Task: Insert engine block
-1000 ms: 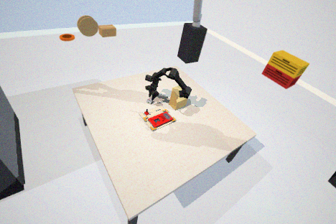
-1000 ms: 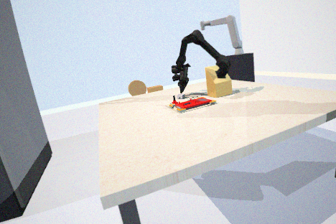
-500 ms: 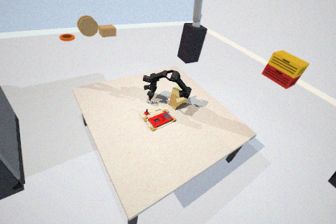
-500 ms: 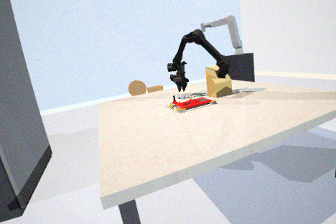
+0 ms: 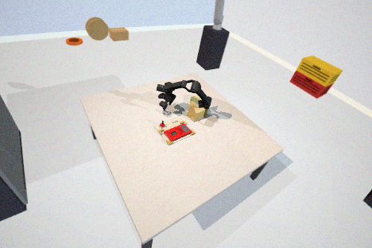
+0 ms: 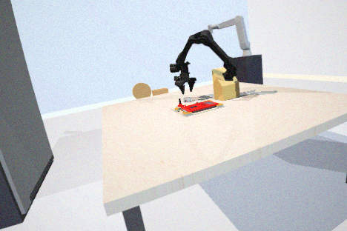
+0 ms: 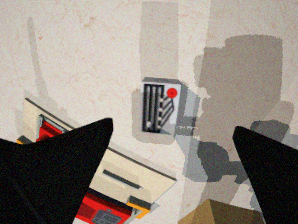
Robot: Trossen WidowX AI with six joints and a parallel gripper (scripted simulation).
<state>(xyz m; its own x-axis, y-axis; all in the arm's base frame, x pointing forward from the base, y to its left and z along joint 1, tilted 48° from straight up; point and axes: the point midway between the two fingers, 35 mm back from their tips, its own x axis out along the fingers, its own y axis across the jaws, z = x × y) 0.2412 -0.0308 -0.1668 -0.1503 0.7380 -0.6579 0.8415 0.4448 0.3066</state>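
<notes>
My gripper tip is now 1 cm short of the engine block, 1 cm to the right of it and 5 cm above it.
</notes>
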